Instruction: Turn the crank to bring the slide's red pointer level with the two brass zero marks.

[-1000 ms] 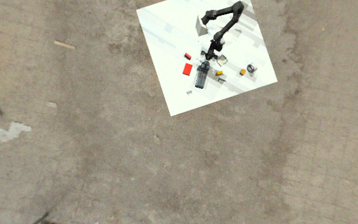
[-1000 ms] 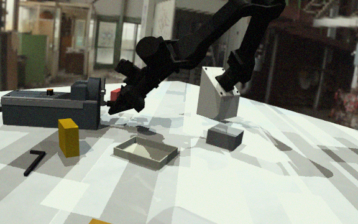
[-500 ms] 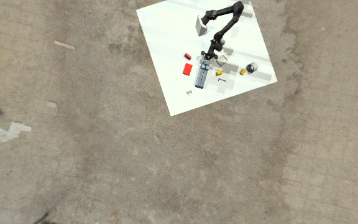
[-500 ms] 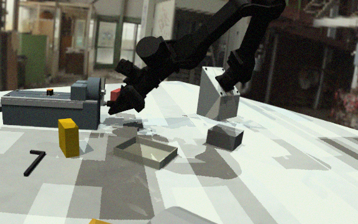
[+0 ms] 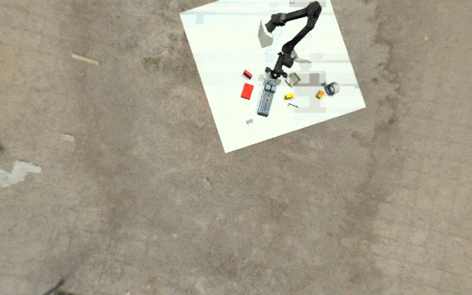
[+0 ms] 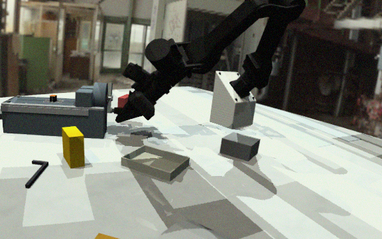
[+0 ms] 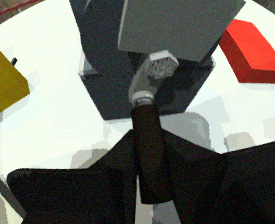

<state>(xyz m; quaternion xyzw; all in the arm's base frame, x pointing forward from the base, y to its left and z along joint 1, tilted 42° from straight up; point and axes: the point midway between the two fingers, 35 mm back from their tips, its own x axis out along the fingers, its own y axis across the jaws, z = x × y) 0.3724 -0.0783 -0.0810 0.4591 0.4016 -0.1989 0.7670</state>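
The dark crank handle is 3 cm above my gripper tip, 1 cm to the left of it and 1 cm behind it. Also, from my gripper tip: red pointer (12 cm to the right, 12 cm ahead, 5 cm above); shallow grey tray (19 cm to the left, 5 cm ahead, 3 cm below); yellow block (17 cm ahead, 8 cm to the left, 1 cm below).
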